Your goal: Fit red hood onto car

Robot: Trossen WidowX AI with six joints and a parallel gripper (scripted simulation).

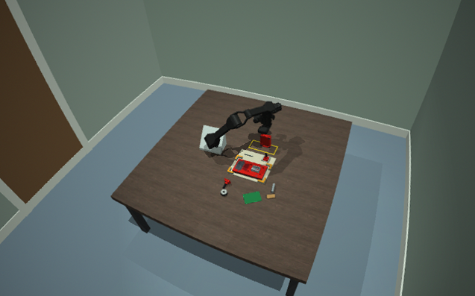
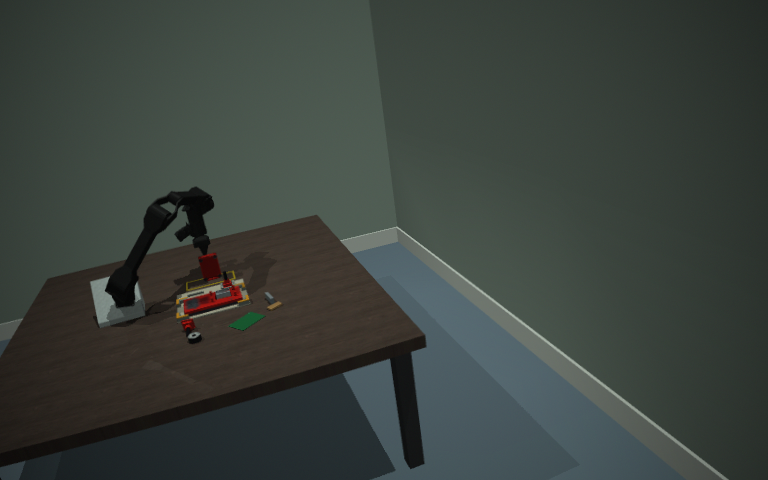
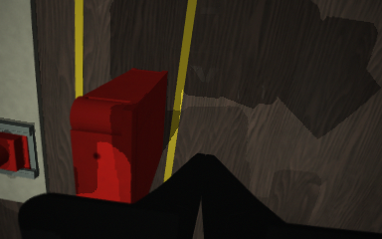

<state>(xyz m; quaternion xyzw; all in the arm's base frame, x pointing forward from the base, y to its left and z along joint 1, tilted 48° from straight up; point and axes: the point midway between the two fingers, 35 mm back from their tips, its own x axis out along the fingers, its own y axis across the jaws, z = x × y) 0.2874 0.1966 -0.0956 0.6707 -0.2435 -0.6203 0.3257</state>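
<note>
The red hood is 4 cm to the right of my gripper tip, 3 cm below it and 1 cm ahead of it. From my gripper tip the other things lie so: tan block: 42 cm to the right, 21 cm ahead, 8 cm below; green plate: 47 cm to the right, 11 cm ahead, 8 cm below; grey piece: 37 cm to the right, 20 cm ahead, 7 cm below.
</note>
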